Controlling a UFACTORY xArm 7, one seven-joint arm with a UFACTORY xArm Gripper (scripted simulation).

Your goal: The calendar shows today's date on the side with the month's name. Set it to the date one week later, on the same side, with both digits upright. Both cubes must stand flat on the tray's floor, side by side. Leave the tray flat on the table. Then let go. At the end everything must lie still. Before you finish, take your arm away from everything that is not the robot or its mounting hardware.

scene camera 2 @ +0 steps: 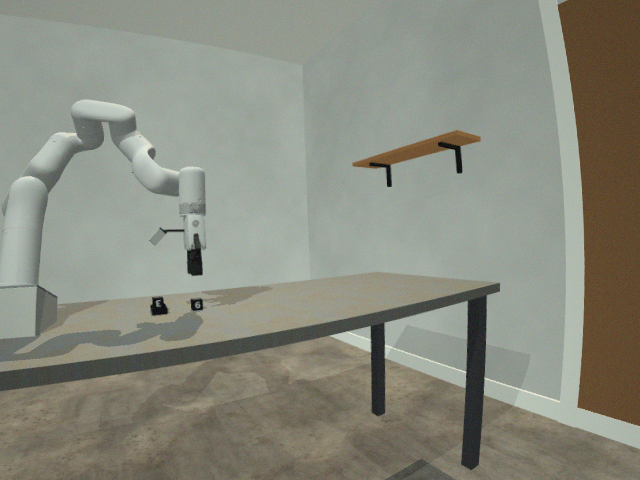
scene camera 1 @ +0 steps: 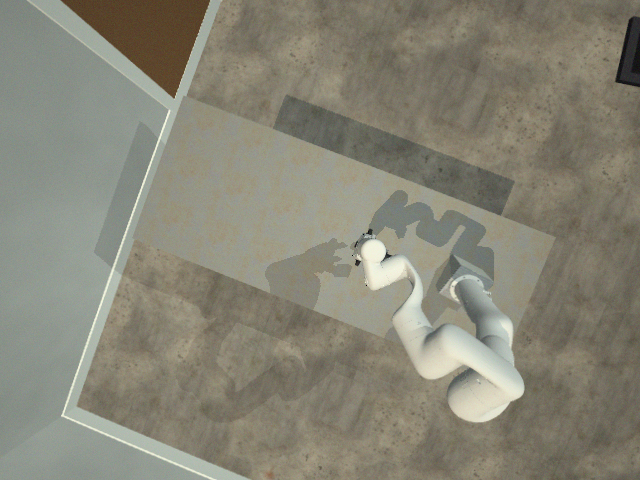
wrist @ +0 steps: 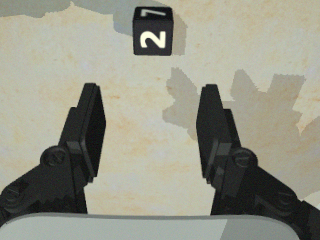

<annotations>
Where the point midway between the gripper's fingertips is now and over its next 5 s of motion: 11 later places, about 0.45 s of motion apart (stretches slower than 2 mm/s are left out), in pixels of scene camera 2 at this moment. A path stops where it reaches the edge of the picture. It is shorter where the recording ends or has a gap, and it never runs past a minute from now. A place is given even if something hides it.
My gripper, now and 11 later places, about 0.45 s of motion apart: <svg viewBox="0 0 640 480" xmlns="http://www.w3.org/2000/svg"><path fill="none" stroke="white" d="M195 274L195 271L198 271L199 271L201 271L204 270L206 270L209 269L211 268L211 269L211 282L212 289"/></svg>
</annotations>
